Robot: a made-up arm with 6 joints. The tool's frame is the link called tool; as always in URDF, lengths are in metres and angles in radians. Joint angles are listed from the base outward.
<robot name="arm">
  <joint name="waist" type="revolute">
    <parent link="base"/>
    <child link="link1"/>
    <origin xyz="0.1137 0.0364 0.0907" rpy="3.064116 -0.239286 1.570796"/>
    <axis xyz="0 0 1"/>
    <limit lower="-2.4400" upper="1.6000"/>
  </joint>
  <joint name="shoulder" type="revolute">
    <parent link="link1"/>
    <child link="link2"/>
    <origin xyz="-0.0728 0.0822 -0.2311" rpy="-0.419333 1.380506 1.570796"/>
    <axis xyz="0 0 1"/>
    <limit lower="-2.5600" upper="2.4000"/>
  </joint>
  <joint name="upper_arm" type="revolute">
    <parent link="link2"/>
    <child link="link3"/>
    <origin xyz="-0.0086 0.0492 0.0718" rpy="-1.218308 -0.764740 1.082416"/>
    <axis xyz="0 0 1"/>
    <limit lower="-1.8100" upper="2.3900"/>
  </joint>
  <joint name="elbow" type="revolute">
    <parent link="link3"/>
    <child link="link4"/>
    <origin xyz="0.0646 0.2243 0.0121" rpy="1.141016 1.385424 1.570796"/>
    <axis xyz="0 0 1"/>
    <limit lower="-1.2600" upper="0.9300"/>
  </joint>
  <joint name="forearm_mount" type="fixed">
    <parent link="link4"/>
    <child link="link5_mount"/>
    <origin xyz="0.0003 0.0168 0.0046"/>
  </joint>
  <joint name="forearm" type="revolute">
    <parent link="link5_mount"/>
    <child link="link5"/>
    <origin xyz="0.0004 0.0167 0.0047" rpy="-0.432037 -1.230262 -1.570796"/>
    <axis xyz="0 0 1"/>
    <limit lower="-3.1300" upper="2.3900"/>
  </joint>
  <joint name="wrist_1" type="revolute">
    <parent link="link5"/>
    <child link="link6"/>
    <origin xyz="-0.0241 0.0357 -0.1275" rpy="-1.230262 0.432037 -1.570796"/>
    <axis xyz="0 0 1"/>
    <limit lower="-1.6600" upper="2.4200"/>
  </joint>
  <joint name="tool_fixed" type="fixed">
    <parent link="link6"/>
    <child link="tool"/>
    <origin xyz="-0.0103 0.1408 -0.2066" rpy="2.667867 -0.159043 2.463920"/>
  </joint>
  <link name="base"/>
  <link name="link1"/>
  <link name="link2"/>
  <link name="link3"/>
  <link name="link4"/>
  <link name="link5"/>
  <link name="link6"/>
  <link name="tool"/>
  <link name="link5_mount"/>
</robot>
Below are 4 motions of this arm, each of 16 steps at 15 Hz.
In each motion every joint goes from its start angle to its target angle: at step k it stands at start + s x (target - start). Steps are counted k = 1, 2, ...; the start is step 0. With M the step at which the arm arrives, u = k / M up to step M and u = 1 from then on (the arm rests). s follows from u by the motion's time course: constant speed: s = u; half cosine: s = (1 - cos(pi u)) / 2; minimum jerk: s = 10 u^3 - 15 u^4 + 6 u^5.
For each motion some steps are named. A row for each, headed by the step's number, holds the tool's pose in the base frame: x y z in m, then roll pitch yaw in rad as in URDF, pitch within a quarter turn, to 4 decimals.
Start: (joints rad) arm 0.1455 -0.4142 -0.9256 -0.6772 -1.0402 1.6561
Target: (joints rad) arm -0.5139 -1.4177 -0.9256 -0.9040 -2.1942 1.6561
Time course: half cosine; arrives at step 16
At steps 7, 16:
7: 0.5133 -0.1501 0.2985 -3.0631 -1.0255 0.6546
16: 0.6647 -0.0701 0.4471 2.0508 -0.4826 1.3659

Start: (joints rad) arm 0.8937 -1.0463 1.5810 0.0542 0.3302 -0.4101
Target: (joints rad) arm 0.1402 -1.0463 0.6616 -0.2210 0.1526 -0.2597
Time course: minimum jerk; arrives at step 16
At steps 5, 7, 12, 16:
5: 0.1321 -0.3194 0.2022 2.3730 -0.8016 -0.3400
7: 0.1770 -0.2941 0.1887 2.5735 -0.7332 -0.2559
12: 0.2456 -0.2107 0.1740 2.9518 -0.5192 0.0582
16: 0.2522 -0.1941 0.1739 3.0102 -0.4701 0.1350

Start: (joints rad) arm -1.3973 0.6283 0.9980 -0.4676 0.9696 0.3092
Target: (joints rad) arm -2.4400 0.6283 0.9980 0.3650 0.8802 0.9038
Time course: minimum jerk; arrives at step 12
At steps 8, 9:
8: -0.0686 0.1773 0.2880 1.5388 -0.6796 -2.2885
9: -0.0862 0.1545 0.2919 1.5219 -0.5405 -2.1756

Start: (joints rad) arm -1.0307 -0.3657 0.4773 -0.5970 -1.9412 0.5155
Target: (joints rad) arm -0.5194 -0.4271 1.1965 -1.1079 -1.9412 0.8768
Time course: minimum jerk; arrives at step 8
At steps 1, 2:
1: 0.5497 -0.1993 0.3604 -1.3806 -0.0891 -1.3437
2: 0.5284 -0.2412 0.3449 -1.3998 -0.0969 -1.4739

